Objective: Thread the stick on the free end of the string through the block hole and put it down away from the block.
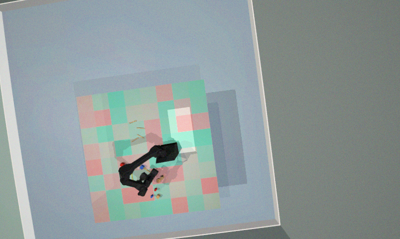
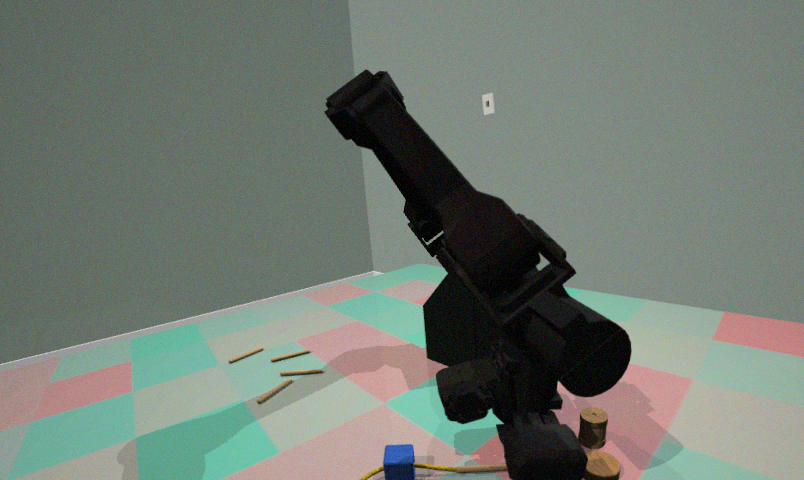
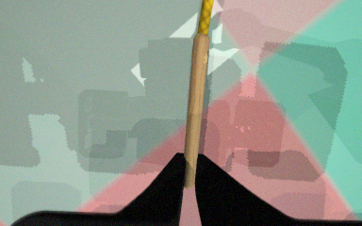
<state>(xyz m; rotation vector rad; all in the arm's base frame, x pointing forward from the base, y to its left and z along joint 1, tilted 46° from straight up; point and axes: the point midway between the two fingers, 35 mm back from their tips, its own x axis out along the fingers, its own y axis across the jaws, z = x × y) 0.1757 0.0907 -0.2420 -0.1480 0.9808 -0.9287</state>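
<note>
Now: the thin wooden stick 3 cm ahead of my gripper tip, 3 cm to the right of it and 1 cm above it. Also, from my gripper tip: blue block (10 cm ahead, 8 cm to the right, 2 cm above); then wooden cylinder (10 cm behind, 3 cm to the left, 2 cm above); then red object (3 cm behind, 15 cm to the left, 1 cm above).
</note>
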